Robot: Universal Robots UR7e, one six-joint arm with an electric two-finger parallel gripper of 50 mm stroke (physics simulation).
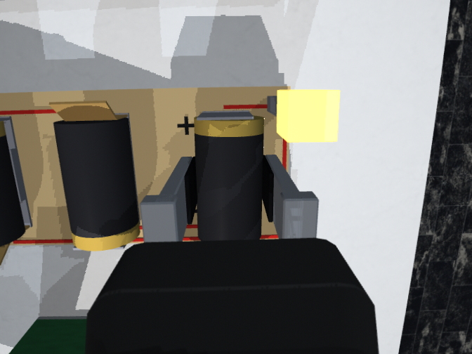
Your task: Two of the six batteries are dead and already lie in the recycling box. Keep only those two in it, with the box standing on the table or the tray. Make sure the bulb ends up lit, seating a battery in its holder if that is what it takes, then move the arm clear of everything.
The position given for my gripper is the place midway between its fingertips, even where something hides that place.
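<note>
I'm looking at my gripper [229, 176] here, and there's a tan holder board [161, 120] as well.
</note>
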